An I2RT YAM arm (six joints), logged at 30 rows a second.
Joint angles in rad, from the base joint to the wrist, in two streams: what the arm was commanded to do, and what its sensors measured. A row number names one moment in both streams.
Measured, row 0: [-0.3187, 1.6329, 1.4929, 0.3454, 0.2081, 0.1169]
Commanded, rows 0 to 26: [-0.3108, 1.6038, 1.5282, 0.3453, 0.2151, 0.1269]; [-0.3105, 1.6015, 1.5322, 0.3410, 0.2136, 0.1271]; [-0.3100, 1.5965, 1.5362, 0.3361, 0.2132, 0.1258]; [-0.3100, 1.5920, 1.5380, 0.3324, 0.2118, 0.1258]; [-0.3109, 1.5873, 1.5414, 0.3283, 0.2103, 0.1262]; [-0.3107, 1.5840, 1.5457, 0.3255, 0.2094, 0.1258]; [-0.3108, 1.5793, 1.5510, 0.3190, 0.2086, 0.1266]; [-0.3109, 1.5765, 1.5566, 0.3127, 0.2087, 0.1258]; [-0.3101, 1.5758, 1.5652, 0.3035, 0.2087, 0.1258]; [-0.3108, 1.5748, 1.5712, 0.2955, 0.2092, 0.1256]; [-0.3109, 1.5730, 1.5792, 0.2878, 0.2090, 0.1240]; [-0.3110, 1.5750, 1.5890, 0.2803, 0.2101, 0.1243]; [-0.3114, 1.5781, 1.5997, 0.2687, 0.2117, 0.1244]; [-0.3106, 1.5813, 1.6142, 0.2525, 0.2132, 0.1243]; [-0.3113, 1.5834, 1.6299, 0.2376, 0.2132, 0.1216]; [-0.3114, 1.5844, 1.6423, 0.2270, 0.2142, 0.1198]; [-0.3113, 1.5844, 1.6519, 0.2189, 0.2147, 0.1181]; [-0.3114, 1.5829, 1.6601, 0.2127, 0.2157, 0.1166]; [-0.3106, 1.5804, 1.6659, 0.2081, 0.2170, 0.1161]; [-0.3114, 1.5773, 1.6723, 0.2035, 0.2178, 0.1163]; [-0.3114, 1.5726, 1.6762, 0.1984, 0.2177, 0.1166]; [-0.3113, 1.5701, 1.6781, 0.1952, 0.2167, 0.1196]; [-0.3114, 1.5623, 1.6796, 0.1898, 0.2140, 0.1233]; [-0.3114, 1.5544, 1.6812, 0.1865, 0.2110, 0.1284]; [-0.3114, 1.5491, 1.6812, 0.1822, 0.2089, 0.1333]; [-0.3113, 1.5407, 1.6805, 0.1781, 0.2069, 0.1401]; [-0.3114, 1.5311, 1.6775, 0.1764, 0.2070, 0.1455]
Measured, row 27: [-0.3180, 1.5772, 1.6508, 0.1772, 0.2062, 0.1268]
